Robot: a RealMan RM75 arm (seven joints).
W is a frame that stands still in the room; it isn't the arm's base.
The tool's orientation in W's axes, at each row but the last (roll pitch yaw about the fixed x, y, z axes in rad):
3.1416, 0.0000, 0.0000
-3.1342, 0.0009, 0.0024
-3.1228, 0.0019, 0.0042
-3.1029, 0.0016, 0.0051
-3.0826, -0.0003, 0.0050
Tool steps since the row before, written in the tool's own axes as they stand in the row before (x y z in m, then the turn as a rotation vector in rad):
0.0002, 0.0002, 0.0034, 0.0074, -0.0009, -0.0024
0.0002, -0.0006, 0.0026, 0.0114, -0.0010, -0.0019
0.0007, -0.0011, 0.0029, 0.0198, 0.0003, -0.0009
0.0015, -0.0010, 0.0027, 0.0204, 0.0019, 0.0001
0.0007, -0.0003, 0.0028, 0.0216, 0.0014, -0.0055
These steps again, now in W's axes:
0.0002, -0.0002, -0.0034, 0.0074, 0.0009, 0.0024
0.0002, 0.0006, -0.0026, 0.0114, 0.0010, 0.0019
0.0007, 0.0012, -0.0029, 0.0198, -0.0002, 0.0009
0.0015, 0.0011, -0.0027, 0.0204, -0.0018, -0.0002
0.0007, 0.0005, -0.0028, 0.0216, -0.0016, 0.0054

